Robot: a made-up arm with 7 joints. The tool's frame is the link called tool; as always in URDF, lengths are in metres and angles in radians. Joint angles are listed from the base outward.
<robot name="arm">
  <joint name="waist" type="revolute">
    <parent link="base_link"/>
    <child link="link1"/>
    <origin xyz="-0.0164 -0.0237 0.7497"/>
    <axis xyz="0 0 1"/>
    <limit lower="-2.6" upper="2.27"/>
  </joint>
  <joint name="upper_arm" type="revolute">
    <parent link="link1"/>
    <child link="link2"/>
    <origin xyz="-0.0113 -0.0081 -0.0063"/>
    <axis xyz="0 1 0"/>
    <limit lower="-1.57" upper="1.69"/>
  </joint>
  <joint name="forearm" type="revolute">
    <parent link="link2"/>
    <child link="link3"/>
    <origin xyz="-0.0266 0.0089 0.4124"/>
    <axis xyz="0 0 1"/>
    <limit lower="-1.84" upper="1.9"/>
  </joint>
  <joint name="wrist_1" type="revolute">
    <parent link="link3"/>
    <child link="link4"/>
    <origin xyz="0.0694 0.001 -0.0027"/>
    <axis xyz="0 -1 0"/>
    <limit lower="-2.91" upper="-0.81"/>
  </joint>
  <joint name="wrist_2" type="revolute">
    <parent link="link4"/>
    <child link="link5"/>
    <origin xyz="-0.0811 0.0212 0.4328"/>
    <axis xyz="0 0 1"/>
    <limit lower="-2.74" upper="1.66"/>
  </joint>
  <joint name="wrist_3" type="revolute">
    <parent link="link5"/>
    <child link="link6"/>
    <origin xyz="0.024 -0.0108 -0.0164"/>
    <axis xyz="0 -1 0"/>
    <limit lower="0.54" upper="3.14"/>
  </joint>
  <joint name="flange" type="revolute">
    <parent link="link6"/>
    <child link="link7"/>
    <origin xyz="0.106 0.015 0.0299"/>
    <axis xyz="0 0 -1"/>
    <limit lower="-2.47" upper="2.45"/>
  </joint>
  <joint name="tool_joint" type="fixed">
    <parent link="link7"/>
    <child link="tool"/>
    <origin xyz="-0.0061 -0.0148 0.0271" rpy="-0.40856 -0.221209 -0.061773"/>
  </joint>
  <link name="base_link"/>
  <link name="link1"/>
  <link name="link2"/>
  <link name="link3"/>
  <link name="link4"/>
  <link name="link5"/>
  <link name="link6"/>
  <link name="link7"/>
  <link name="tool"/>
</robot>
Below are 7 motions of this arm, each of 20 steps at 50 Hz.
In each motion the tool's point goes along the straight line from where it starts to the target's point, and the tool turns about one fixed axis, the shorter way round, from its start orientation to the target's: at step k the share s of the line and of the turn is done. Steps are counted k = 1, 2, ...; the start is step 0. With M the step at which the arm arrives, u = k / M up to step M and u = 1 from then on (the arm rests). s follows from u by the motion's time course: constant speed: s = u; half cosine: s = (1 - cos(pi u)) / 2; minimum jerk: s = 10 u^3 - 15 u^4 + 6 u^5.
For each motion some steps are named. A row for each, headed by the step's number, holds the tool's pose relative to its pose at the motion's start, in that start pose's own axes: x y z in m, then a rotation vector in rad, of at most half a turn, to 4 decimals.
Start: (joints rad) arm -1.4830 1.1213 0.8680 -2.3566 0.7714 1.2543 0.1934
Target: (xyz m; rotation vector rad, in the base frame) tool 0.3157 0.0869 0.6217 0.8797 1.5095 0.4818
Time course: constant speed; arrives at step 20
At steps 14, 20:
14: 0.0516 0.0354 -0.1946 -0.5381 0.2035 0.0106
20: 0.0737 0.0506 -0.2780 -0.7687 0.2907 0.0152

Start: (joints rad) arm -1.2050 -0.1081 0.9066 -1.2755 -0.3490 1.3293 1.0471
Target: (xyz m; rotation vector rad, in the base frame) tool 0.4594 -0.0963 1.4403 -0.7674 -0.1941 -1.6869
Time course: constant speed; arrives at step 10
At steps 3, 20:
3: 0.0144 -0.0024 -0.0034 0.0086 0.0262 -0.0346
20: 0.0479 -0.0081 -0.0114 0.0286 0.0873 -0.1152

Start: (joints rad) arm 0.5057 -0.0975 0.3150 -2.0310 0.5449 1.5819 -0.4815
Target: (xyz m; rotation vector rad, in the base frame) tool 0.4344 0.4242 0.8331 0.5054 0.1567 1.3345
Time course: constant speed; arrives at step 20
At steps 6, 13, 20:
6: 0.0271 -0.0322 -0.0660 0.0904 -0.0094 0.0910
13: 0.0588 -0.0698 -0.1430 0.1958 -0.0204 0.1972
20: 0.0904 -0.1075 -0.2200 0.3013 -0.0313 0.3033

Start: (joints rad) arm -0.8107 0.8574 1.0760 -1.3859 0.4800 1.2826 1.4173
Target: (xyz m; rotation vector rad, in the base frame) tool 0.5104 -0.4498 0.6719 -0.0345 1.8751 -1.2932
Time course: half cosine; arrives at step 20
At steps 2, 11, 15, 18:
2: 0.0100 -0.0069 -0.0038 0.0018 0.0150 -0.0126
11: 0.2374 -0.1641 -0.0899 0.0424 0.3545 -0.2986
15: 0.3504 -0.2422 -0.1327 0.0626 0.5234 -0.4408
18: 0.4004 -0.2768 -0.1517 0.0716 0.5982 -0.5037

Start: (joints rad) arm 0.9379 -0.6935 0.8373 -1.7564 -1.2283 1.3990 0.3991
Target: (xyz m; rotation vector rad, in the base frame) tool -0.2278 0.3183 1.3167 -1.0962 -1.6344 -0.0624
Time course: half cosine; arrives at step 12
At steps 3, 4, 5, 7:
3: 0.0031 0.0148 -0.0225 -0.0394 0.0561 0.0108
4: 0.0054 0.0253 -0.0385 -0.0673 0.0958 0.0184
5: 0.0079 0.0374 -0.0570 -0.0997 0.1420 0.0272
7: 0.0135 0.0636 -0.0969 -0.1694 0.2412 0.0462

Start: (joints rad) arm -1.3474 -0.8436 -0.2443 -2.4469 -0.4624 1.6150 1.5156
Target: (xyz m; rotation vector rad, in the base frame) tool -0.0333 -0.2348 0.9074 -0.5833 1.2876 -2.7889
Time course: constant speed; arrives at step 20
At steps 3, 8, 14, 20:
3: -0.0171 0.0099 -0.0287 -0.0661 0.0116 0.0268
8: -0.0457 0.0265 -0.0765 -0.1762 0.0310 0.0714
14: -0.0800 0.0463 -0.1338 -0.3084 0.0542 0.1249
20: -0.1143 0.0662 -0.1912 -0.4405 0.0774 0.1784

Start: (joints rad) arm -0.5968 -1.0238 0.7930 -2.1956 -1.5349 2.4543 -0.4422
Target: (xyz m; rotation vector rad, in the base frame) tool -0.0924 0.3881 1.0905 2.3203 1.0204 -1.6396
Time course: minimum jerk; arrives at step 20
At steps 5, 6, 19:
5: -0.0150 -0.0083 0.0186 -0.0402 -0.0398 -0.0063
6: -0.0237 -0.0130 0.0293 -0.0634 -0.0627 -0.0099
19: -0.1451 -0.0797 0.1793 -0.3881 -0.3838 -0.0608

